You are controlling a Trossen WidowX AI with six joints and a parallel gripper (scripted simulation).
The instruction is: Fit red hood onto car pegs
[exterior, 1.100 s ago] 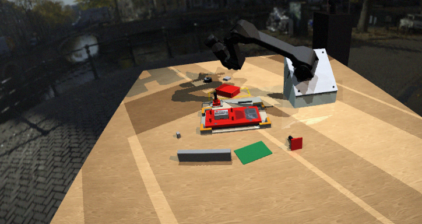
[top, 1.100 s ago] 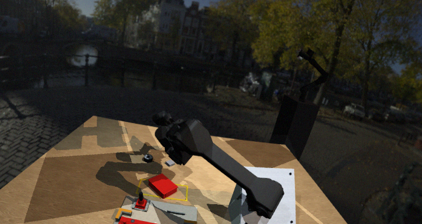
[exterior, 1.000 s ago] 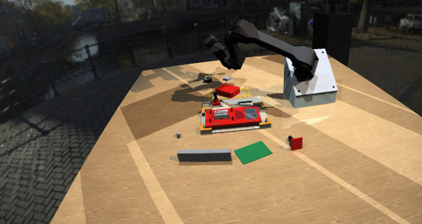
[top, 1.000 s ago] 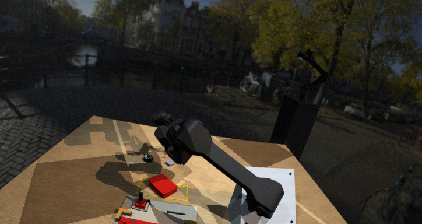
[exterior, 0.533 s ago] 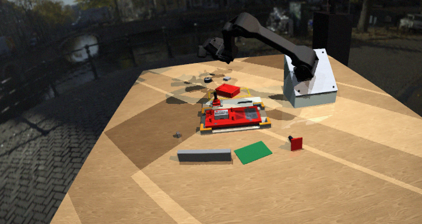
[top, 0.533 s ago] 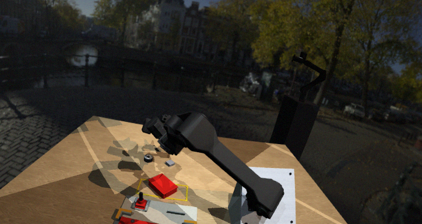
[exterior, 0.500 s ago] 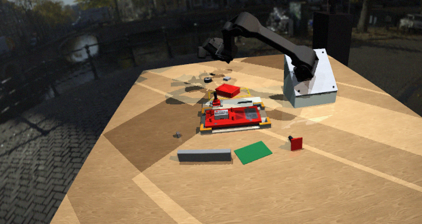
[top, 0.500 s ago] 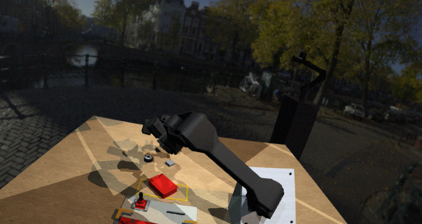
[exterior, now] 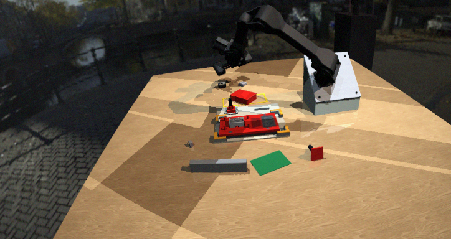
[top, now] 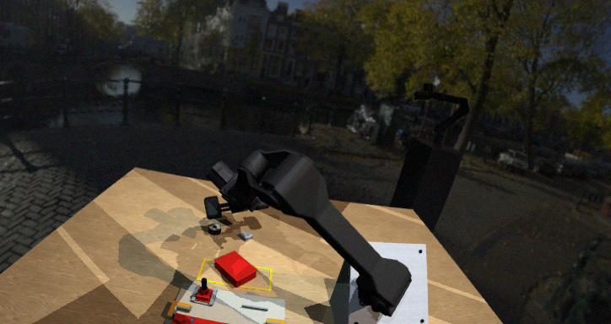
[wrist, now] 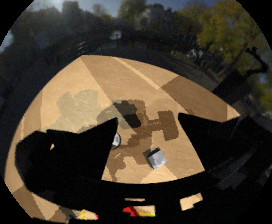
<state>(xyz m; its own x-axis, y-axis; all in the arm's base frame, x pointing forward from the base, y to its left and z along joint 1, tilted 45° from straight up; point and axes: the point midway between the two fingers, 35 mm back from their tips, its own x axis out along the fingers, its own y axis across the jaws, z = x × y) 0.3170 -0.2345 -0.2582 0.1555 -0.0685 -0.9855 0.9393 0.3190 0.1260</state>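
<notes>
The red hood lies 3 cm behind my gripper tip, 21 cm to the left of it and 5 cm below it. Round my gripper tip: grey cube (19 cm ahead, 50 cm to the left, 6 cm below); then black wheel (5 cm ahead, 4 cm to the left, 6 cm below); then grey engine block (3 cm ahead, 45 cm to the left, 5 cm below).
</notes>
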